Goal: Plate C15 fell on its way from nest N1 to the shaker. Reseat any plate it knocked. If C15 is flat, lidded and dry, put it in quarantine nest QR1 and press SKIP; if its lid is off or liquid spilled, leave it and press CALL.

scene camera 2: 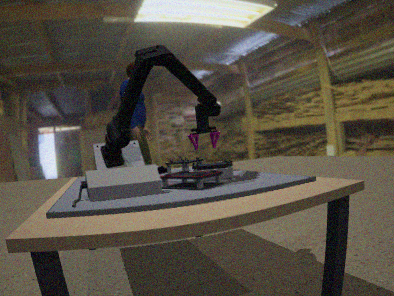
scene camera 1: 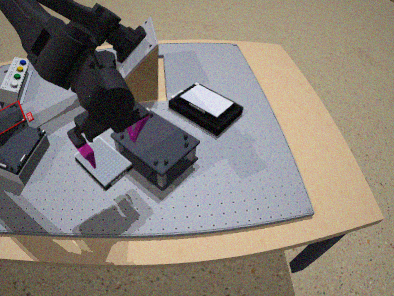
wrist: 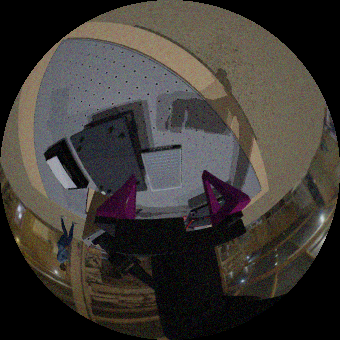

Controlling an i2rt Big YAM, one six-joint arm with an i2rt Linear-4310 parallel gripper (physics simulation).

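Seen in the pictures: gripper, between the fingertips: [scene camera 2: 205, 149] [scene camera 1: 113, 153] [wrist: 169, 174]; arm's base, origin of its link: [scene camera 2: 111, 156] [scene camera 1: 132, 44] [wrist: 101, 235].
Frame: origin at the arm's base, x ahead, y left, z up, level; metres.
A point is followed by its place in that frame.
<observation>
A pale plate with a grid of wells [scene camera 1: 111, 162] @[x 0.373, y -0.103, z -0.095 m] [wrist: 164, 170] @[x 0.364, y -0.125, z -0.095 m] lies flat on the grey perforated board, close beside the dark raised stand [scene camera 1: 157, 137] @[x 0.365, y 0.009, z -0.052 m] [wrist: 107, 155] @[x 0.387, y 0.004, z -0.052 m]. No label on it is readable. No liquid shows around it; whether a clear lid covers it is hard to tell. My gripper [scene camera 1: 114, 154] @[x 0.429, y -0.091, z -0.003 m] [scene camera 2: 205, 148] @[x 0.429, y -0.091, z -0.003 m] [wrist: 169, 174] @[x 0.429, y -0.091, z -0.003 m] is open and empty, high above the board, with its magenta fingers pointing down. A red-edged nest [scene camera 1: 12, 120] @[x 0.163, y -0.403, z -0.071 m] [scene camera 2: 192, 175] @[x 0.144, y -0.480, z -0.073 m] is at the left in scene camera 1. The button box [scene camera 1: 19, 72] @[x -0.056, y -0.416, z -0.044 m] has blue, yellow, green and white buttons.
A black device [scene camera 1: 217, 122] @[x 0.321, y 0.167, z -0.083 m] [wrist: 77, 167] @[x 0.262, y 0.109, z -0.106 m] bears a white-topped plate [scene camera 1: 210, 100] @[x 0.246, y 0.174, z -0.074 m] [wrist: 61, 172] @[x 0.251, y 0.157, z -0.074 m]. A dark-topped block [scene camera 1: 20, 147] @[x 0.301, y -0.344, z -0.056 m] stands beside the red-edged nest. A wooden-sided panel [scene camera 1: 147, 82] @[x 0.146, y 0.025, z -0.057 m] stands behind the stand. The board's front edge [scene camera 1: 200, 231] @[x 0.575, y 0.042, z -0.111 m] is near the table edge.
</observation>
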